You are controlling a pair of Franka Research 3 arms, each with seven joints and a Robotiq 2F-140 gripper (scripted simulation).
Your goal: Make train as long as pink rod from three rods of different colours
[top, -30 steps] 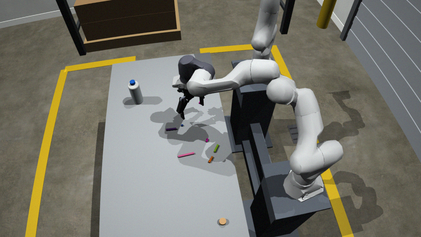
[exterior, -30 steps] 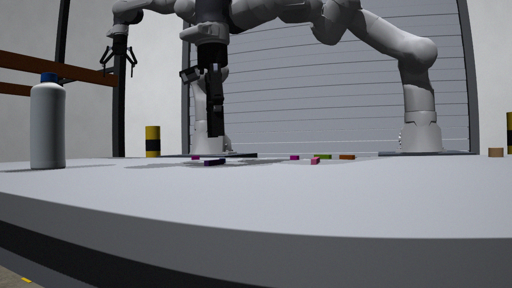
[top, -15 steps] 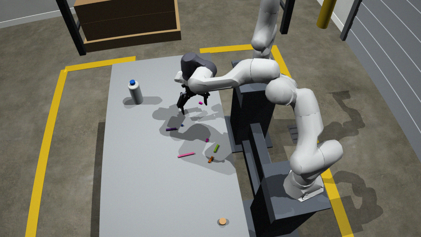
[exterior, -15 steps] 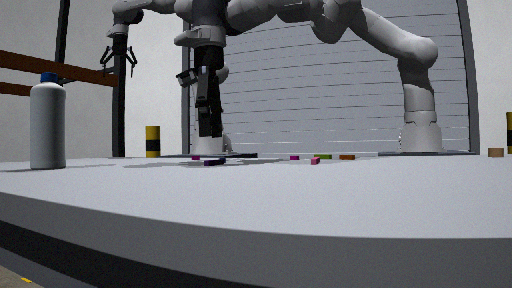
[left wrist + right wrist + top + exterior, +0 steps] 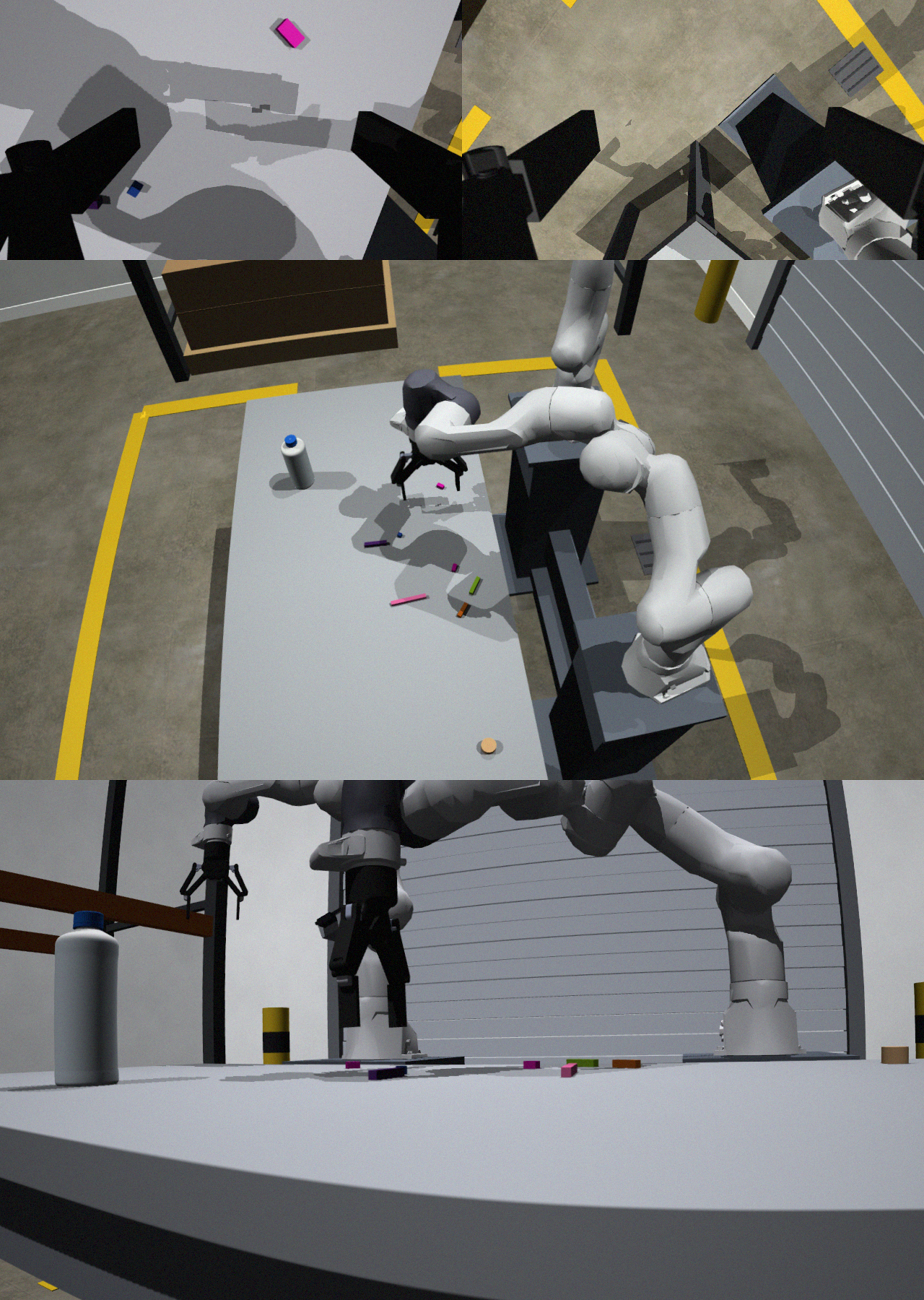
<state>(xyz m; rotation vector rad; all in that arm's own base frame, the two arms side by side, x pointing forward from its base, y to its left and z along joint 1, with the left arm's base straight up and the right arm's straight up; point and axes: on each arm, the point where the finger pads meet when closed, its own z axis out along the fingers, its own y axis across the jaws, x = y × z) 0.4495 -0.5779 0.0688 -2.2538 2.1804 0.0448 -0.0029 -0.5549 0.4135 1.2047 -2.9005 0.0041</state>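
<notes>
Right now the magenta rod is 3 cm behind my left hand, 6 cm to the right of it and 6 cm below it. From my left hand the other things lie so: purple rod: 17 cm ahead, 11 cm to the left, 6 cm below; lime rod: 8 cm behind, 27 cm to the left, 6 cm below; blue rod: 10 cm ahead, 9 cm to the left, 6 cm below.
</notes>
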